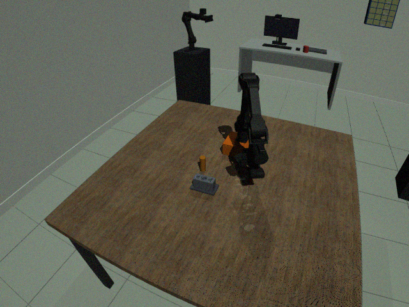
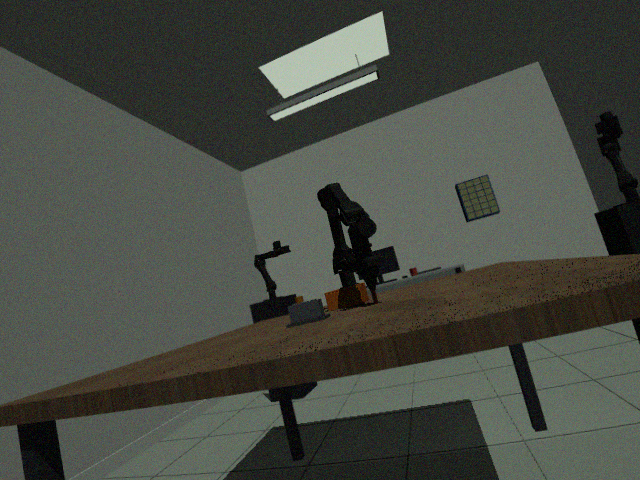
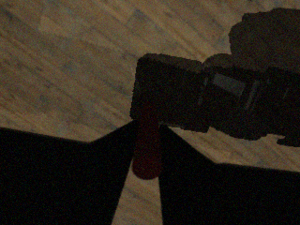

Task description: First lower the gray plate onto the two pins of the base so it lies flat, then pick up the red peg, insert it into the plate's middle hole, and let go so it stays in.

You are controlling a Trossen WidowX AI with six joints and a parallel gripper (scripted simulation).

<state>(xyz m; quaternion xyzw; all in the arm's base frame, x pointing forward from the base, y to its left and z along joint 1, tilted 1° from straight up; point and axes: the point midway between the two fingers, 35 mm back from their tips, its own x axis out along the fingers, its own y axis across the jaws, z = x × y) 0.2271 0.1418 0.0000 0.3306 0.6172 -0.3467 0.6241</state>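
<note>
My gripper tip is 130 mm short of the gray plate and 180 mm to the left of it. Also, from my gripper tip: gray base 130 mm ahead, 180 mm to the right, 30 mm below; then orange cylinder 20 mm ahead, 250 mm to the right; then dark red peg right at my gripper tip.
</note>
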